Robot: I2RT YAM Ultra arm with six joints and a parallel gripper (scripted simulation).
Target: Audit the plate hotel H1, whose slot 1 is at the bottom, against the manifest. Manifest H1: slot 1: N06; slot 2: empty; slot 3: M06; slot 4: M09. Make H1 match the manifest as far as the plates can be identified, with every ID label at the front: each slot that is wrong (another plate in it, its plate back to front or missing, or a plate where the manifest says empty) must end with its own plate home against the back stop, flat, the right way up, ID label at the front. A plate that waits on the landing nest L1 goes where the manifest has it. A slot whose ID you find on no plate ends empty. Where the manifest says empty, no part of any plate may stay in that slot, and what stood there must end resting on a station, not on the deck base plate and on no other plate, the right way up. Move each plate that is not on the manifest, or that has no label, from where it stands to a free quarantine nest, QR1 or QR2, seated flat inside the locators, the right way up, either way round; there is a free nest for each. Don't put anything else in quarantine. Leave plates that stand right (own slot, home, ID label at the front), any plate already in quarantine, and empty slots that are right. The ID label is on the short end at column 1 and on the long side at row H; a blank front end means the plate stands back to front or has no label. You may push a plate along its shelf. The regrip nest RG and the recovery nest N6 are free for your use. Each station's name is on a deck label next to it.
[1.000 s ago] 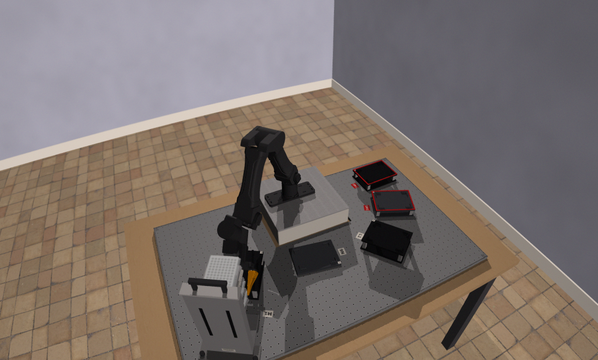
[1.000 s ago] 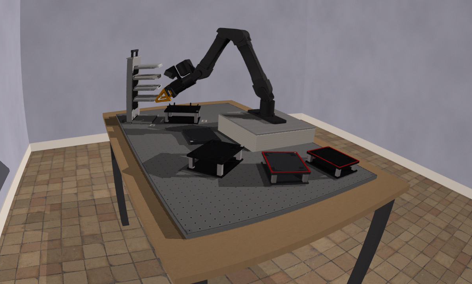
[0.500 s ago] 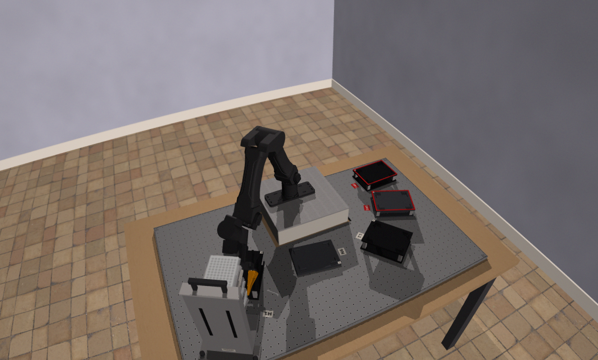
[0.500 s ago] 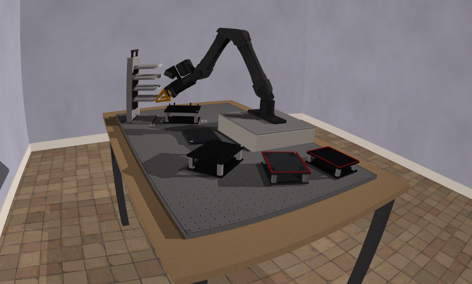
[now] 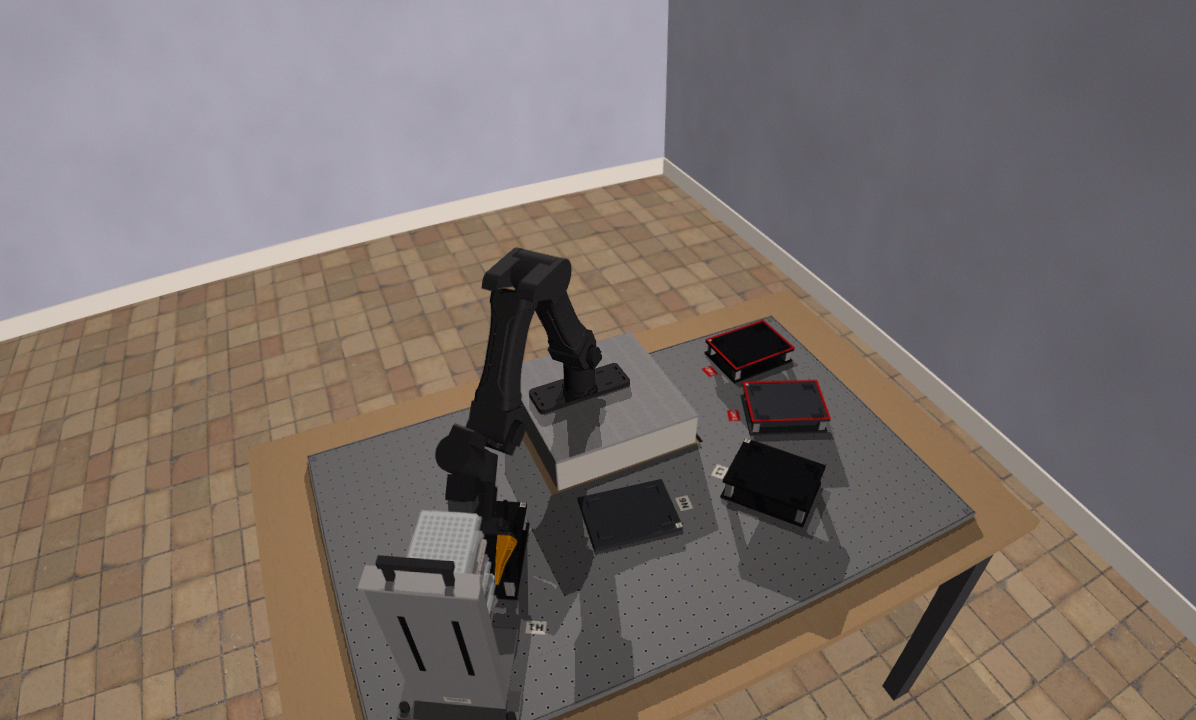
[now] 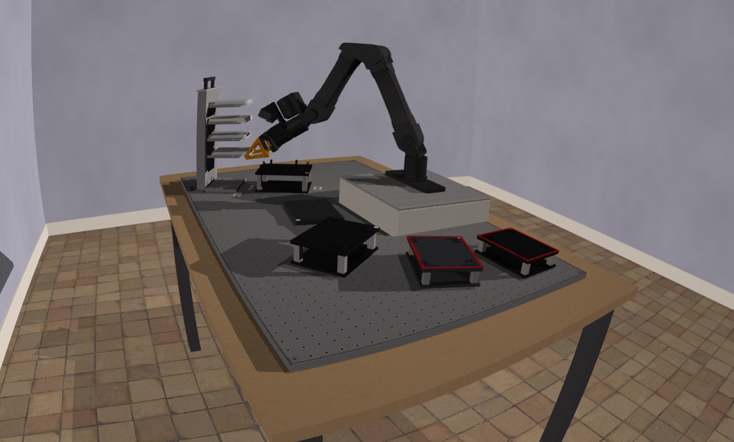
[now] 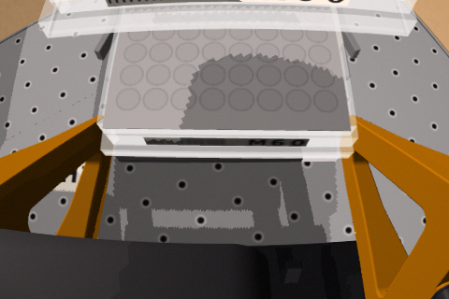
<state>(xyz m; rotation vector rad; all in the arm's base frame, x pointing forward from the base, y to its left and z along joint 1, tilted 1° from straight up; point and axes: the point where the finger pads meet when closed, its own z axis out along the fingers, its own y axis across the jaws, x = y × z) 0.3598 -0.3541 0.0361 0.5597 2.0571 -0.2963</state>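
Right now the black regrip nest RG is 100 mm behind my hand, 50 mm to the left of it and 50 mm below it. Round my hand: flat recovery nest N6: 320 mm to the left, 100 mm below, 70 mm behind; then H1 deck label: 100 mm below, 80 mm to the left, 70 mm ahead; then plate hotel H1: 130 mm ahead, 80 mm to the right, 50 mm above.
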